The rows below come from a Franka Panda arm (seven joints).
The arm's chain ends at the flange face. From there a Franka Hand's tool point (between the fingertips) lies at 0.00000 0.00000 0.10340 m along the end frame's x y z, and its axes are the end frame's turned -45 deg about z.
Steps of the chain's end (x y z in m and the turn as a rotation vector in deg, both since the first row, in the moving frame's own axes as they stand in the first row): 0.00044 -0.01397 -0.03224 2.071 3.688 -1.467; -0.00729 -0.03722 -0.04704 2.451 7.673 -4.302; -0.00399 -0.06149 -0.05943 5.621 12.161 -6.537; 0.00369 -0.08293 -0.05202 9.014 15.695 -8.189; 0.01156 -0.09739 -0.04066 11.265 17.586 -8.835; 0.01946 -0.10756 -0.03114 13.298 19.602 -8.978; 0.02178 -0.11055 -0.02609 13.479 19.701 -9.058; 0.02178 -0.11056 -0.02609 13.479 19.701 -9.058
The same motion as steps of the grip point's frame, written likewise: 0.01756 -0.00760 -0.03252 -1.143 4.072 -1.467; 0.03428 -0.02532 -0.04806 -3.693 7.159 -4.302; 0.06357 -0.03934 -0.06224 -4.624 12.574 -6.537; 0.09276 -0.04991 -0.05713 -4.724 17.472 -8.189; 0.11352 -0.05564 -0.04744 -4.470 20.401 -8.835; 0.13107 -0.05775 -0.03983 -4.458 23.264 -8.978; 0.13514 -0.05838 -0.03492 -4.400 23.462 -9.058; 0.13515 -0.05839 -0.03492 -4.400 23.462 -9.058
